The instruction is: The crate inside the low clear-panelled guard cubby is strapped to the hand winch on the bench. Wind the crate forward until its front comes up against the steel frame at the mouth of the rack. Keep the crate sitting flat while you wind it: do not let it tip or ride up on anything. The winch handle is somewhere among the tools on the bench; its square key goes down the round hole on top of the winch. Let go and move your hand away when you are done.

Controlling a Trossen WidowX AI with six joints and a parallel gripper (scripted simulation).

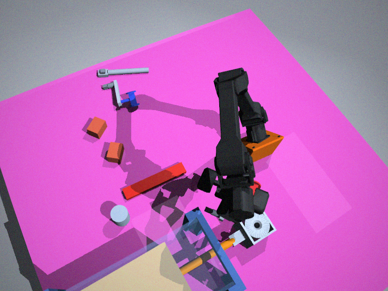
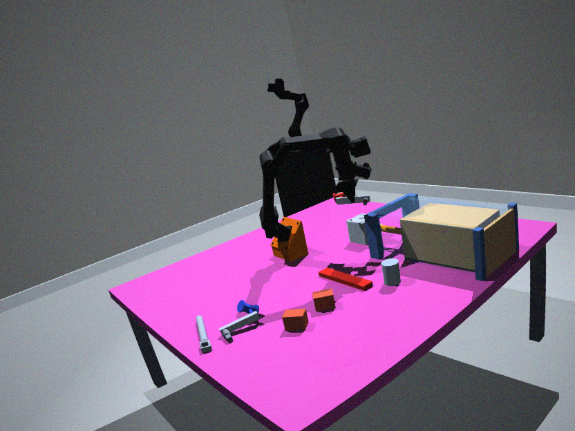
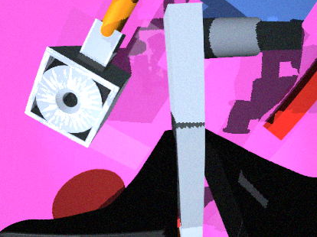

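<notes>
Right now the red knob is 6 cm behind my gripper tip, 1 cm to the left of it and 1 cm above it. Round my gripper tip: winch handle (2 cm behind, 1 cm above); then blue steel frame (10 cm ahead, 9 cm to the left, 9 cm below); then grey winch (8 cm behind, 9 cm to the left, 16 cm below).
</notes>
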